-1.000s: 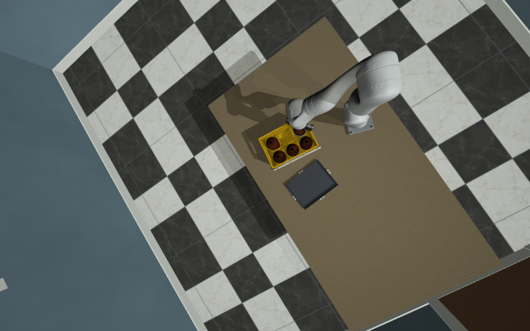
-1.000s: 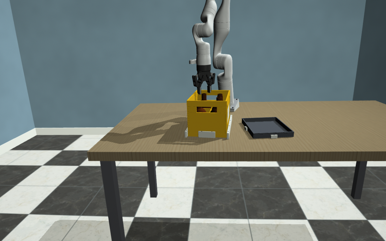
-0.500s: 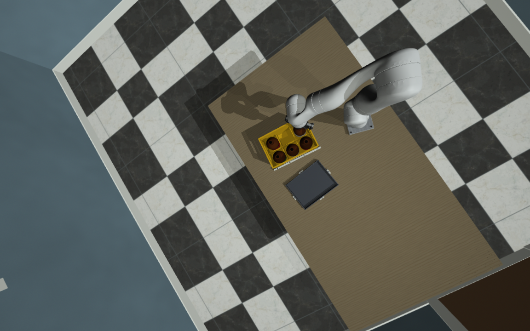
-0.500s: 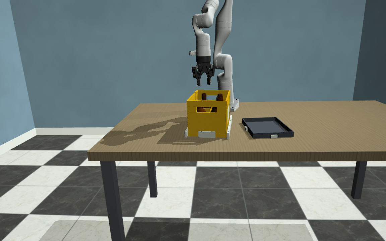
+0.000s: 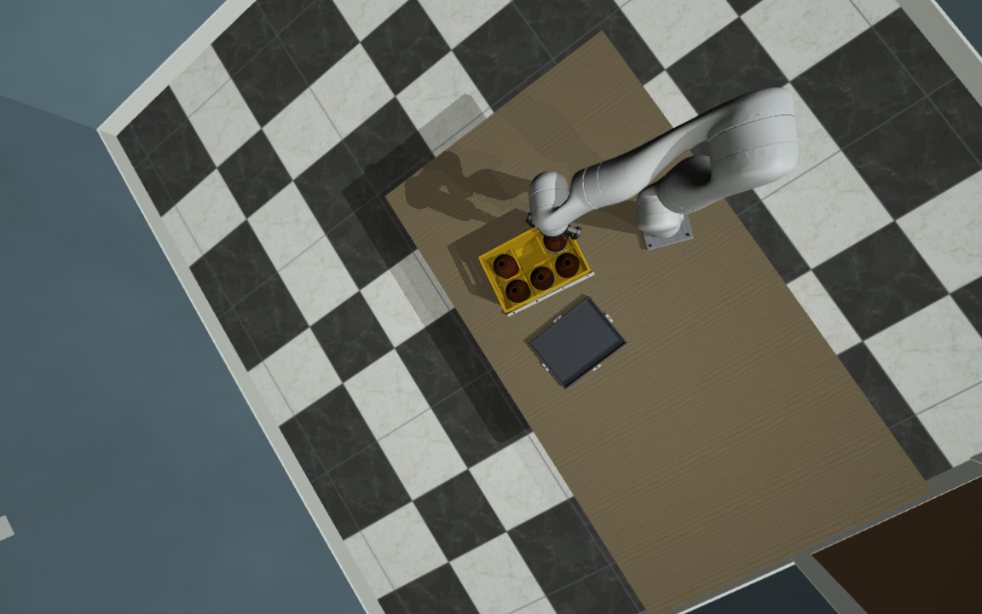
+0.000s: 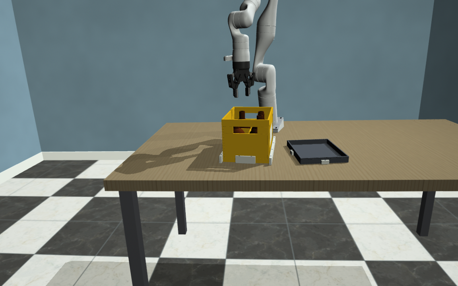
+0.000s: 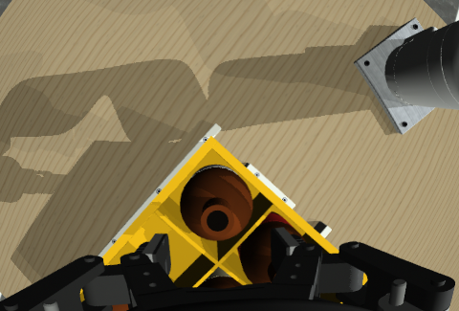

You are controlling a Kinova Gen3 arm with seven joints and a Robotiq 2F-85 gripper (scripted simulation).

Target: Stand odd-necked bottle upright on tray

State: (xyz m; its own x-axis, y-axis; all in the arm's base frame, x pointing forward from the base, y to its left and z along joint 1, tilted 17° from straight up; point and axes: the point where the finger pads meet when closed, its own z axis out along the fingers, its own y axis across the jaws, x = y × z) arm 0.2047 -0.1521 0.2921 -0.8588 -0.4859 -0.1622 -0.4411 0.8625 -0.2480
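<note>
The brown bottle lies 30 mm ahead of my hand, 80 mm to the left of it and 160 mm below it. Also, from my hand: yellow crate (100 mm ahead, 10 mm to the left, 160 mm below); dark tray (180 mm ahead, 280 mm to the left, 230 mm below).
</note>
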